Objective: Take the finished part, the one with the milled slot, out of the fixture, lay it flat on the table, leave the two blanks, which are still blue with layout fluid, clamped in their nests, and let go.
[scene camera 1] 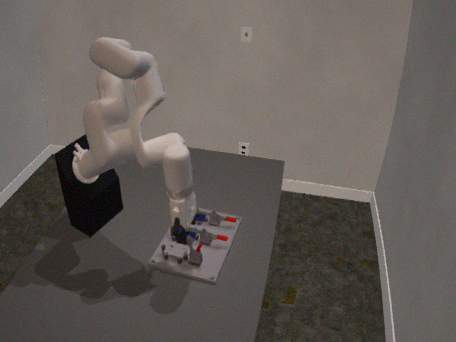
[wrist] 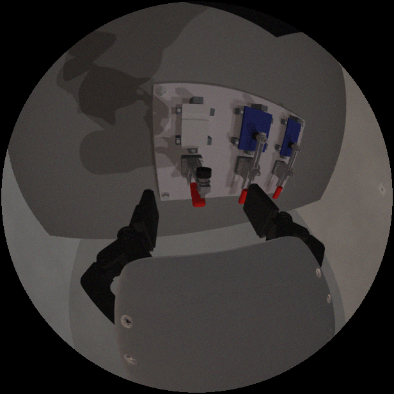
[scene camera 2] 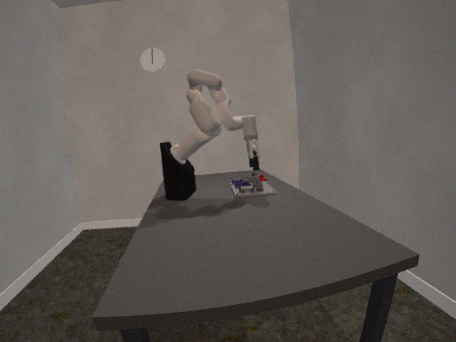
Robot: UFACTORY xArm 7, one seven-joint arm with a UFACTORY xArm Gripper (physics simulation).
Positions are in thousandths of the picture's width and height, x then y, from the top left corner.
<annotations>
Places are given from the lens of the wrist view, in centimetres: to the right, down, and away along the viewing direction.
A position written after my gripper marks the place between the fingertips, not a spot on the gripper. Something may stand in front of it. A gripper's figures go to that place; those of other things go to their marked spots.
my gripper (wrist: 514, 506): 1, 0, 11
finished part (wrist: 494, 313): 0, -10, 16
</annotations>
